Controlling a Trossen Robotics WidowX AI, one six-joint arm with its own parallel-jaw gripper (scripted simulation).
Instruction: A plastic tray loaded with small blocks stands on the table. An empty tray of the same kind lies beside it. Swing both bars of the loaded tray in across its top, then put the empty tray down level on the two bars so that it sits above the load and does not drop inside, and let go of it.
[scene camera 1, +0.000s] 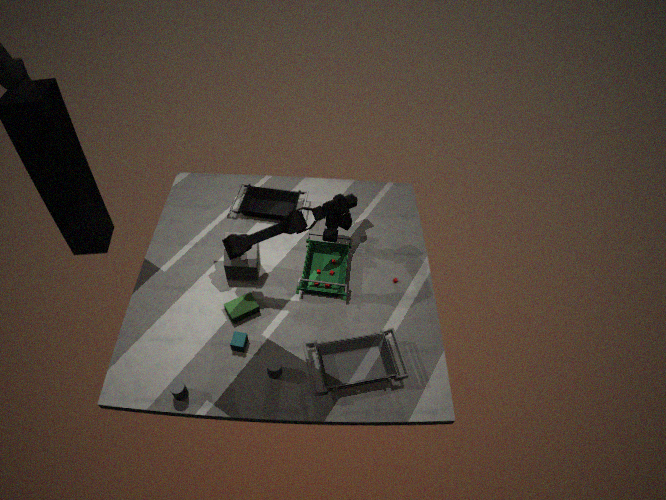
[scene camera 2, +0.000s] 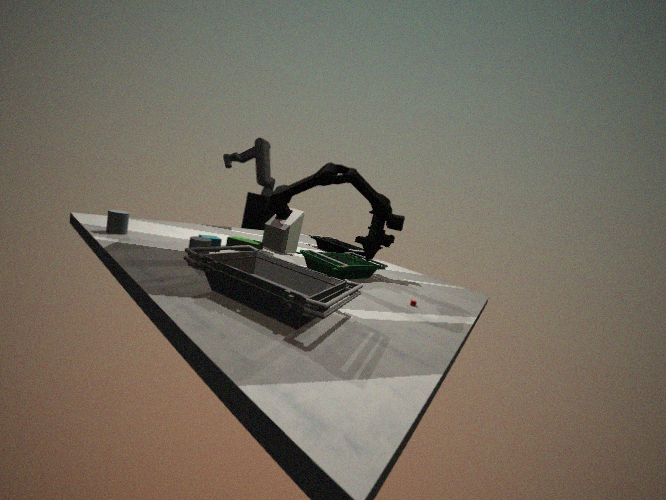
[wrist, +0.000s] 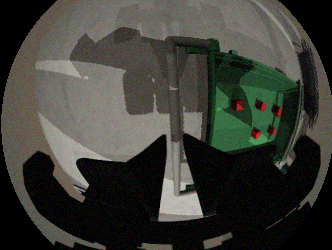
I see my gripper (wrist: 174, 138) and a dark tray (scene camera 1: 274, 204).
